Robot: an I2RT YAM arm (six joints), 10 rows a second.
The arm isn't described. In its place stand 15 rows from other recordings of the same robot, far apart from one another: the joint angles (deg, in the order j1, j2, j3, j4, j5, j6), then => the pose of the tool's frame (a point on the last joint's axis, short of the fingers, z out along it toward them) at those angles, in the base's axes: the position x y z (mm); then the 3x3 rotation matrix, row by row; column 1 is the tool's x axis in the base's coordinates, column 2 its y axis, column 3 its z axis.
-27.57, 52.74, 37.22, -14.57, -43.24, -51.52 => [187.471, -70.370, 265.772], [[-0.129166, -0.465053, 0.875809], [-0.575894, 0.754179, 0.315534], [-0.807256, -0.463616, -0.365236]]
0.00, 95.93, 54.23, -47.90, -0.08, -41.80 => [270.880, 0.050, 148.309], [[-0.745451, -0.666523, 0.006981], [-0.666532, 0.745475, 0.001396], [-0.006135, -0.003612, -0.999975]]
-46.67, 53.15, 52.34, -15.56, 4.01, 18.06 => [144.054, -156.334, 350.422], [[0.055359, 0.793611, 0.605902], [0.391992, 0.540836, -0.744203], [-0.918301, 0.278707, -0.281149]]
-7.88, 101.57, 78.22, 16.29, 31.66, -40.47 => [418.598, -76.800, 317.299], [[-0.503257, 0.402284, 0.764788], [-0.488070, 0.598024, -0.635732], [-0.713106, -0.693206, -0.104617]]
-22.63, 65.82, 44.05, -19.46, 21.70, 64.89 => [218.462, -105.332, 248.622], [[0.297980, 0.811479, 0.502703], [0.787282, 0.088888, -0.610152], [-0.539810, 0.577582, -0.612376]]
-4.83, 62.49, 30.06, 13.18, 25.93, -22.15 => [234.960, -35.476, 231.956], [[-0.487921, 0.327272, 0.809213], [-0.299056, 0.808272, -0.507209], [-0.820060, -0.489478, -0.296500]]
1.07, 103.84, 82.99, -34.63, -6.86, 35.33 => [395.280, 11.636, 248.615], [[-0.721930, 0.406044, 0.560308], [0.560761, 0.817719, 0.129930], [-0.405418, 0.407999, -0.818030]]
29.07, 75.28, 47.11, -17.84, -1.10, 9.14 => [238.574, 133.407, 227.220], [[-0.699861, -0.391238, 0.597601], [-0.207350, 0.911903, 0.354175], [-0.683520, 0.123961, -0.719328]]
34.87, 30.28, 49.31, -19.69, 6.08, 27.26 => [95.239, 61.770, 381.963], [[-0.228991, -0.423789, 0.876337], [0.395556, 0.782069, 0.481563], [-0.889437, 0.456914, -0.011454]]
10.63, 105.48, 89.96, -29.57, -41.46, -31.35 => [402.214, 99.473, 288.878], [[-0.283501, -0.872540, 0.397872], [-0.449913, 0.487418, 0.748333], [-0.846880, 0.033146, -0.530750]]
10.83, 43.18, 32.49, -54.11, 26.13, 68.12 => [125.211, 7.991, 211.791], [[-0.316821, 0.830465, 0.458206], [0.787625, 0.499514, -0.360740], [-0.528462, 0.246604, -0.812351]]
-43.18, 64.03, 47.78, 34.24, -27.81, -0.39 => [198.571, -163.564, 372.468], [[0.223294, 0.283210, 0.932701], [-0.217797, 0.947166, -0.235461], [-0.950108, -0.150562, 0.273179]]
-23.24, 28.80, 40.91, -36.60, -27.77, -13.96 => [109.110, -28.803, 307.014], [[-0.359887, -0.131159, 0.923731], [-0.077763, 0.990841, 0.110392], [-0.929749, -0.032104, -0.366790]]
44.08, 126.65, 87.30, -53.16, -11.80, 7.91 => [282.513, 283.718, 107.618], [[-0.803678, -0.569344, -0.173055], [-0.590754, 0.798312, 0.117082], [0.071492, 0.196329, -0.977928]]
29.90, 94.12, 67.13, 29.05, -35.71, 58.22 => [325.436, 211.104, 322.794], [[-0.757523, -0.505975, 0.412491], [0.360632, 0.202348, 0.910494], [-0.544154, 0.838477, 0.029188]]
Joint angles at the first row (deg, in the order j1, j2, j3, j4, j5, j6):
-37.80, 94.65, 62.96, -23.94, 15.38, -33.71
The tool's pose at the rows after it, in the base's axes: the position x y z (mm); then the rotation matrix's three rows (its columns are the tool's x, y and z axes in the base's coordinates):
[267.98, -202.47, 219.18], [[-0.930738, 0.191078, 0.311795], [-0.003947, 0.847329, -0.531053], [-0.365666, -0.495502, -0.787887]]
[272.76, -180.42, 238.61], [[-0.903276, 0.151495, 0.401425], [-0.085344, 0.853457, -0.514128], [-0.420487, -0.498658, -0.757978]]
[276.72, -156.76, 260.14], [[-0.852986, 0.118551, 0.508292], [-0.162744, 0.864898, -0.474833], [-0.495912, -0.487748, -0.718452]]
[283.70, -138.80, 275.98], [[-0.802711, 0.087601, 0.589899], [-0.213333, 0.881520, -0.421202], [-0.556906, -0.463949, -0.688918]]
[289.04, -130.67, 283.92], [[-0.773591, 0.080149, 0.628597], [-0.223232, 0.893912, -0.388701], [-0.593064, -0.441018, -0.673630]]
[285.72, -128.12, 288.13], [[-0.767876, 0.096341, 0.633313], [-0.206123, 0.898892, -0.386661], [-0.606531, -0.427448, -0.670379]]
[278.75, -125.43, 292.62], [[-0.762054, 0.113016, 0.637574], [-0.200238, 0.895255, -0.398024], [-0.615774, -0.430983, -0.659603]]
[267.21, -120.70, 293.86], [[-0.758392, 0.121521, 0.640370], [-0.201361, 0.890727, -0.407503], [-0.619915, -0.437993, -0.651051]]
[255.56, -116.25, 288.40], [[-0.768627, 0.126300, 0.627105], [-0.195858, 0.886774, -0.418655], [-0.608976, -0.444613, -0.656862]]
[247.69, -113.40, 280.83], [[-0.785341, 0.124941, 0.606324], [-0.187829, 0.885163, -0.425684], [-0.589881, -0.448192, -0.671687]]
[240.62, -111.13, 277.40], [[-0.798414, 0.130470, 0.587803], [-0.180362, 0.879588, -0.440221], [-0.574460, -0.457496, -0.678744]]
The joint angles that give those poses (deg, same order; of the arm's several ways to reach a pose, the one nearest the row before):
-35.55, 92.25, 62.41, -24.64, 14.52, -34.22
-32.10, 88.31, 62.13, -24.84, 12.84, -34.50
-28.40, 84.31, 62.24, -24.80, 10.13, -33.89
-25.23, 82.61, 63.53, -24.93, 7.44, -32.67
-23.66, 82.39, 64.73, -24.97, 5.96, -31.18
-23.49, 81.36, 64.73, -25.74, 5.87, -29.85
-23.49, 79.46, 63.92, -26.04, 6.37, -29.37
-23.48, 76.51, 61.69, -26.15, 6.81, -29.36
-23.49, 73.89, 58.70, -26.33, 7.70, -29.37
-23.49, 72.40, 56.34, -26.72, 8.56, -29.39
-23.49, 70.96, 54.80, -27.38, 9.76, -29.39

